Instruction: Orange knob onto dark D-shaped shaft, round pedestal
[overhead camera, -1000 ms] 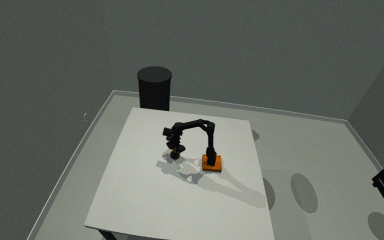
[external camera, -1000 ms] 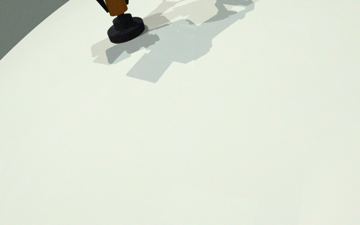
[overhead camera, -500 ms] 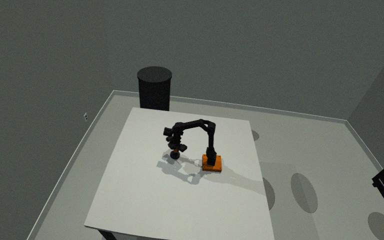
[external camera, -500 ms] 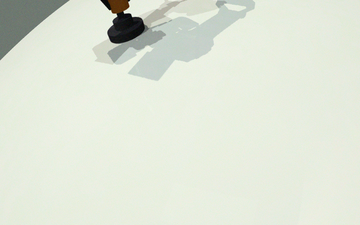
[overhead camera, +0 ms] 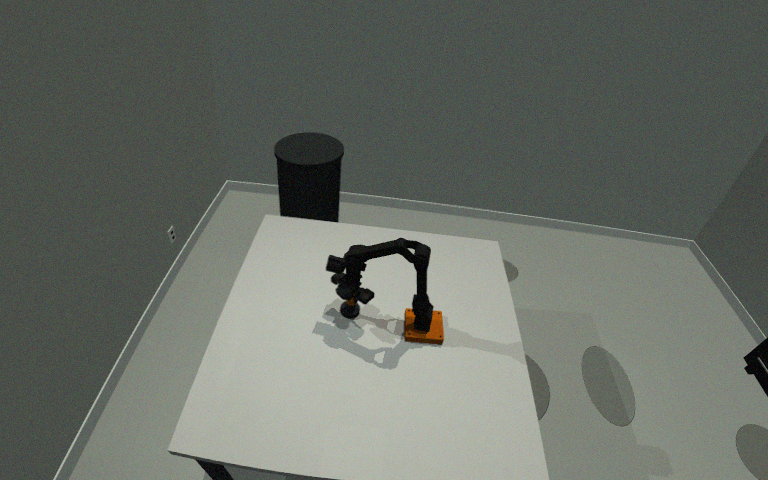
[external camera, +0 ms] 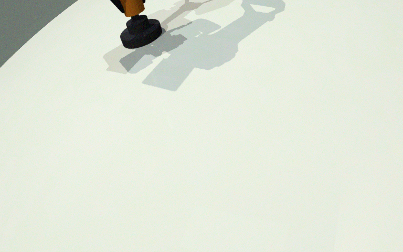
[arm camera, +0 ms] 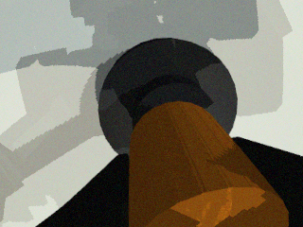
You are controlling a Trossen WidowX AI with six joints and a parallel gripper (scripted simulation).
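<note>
Now: the orange knob 2 cm above my gripper tip. From my gripper tip the other things lie so: dark round pedestal: 4 cm below.
</note>
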